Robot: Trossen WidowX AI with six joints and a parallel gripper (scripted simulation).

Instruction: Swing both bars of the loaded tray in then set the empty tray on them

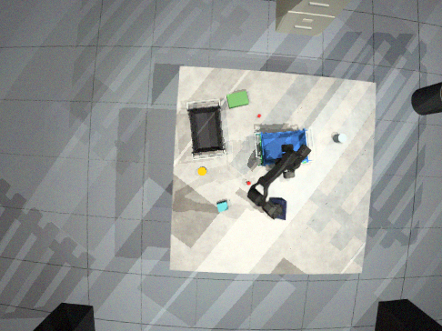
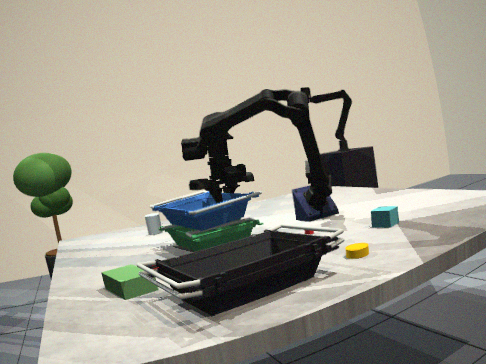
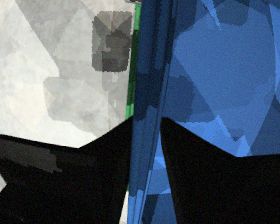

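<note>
Now: gripper tip 7 cm short of the blue tray, 3 cm below it and 1 cm to the right of it. The rest, counted from my gripper tip: cyan cube (35 cm to the left, 29 cm behind, 6 cm below); green block (36 cm ahead, 28 cm to the left, 7 cm below); grey cylinder (38 cm to the right, 14 cm ahead, 5 cm below).
</note>
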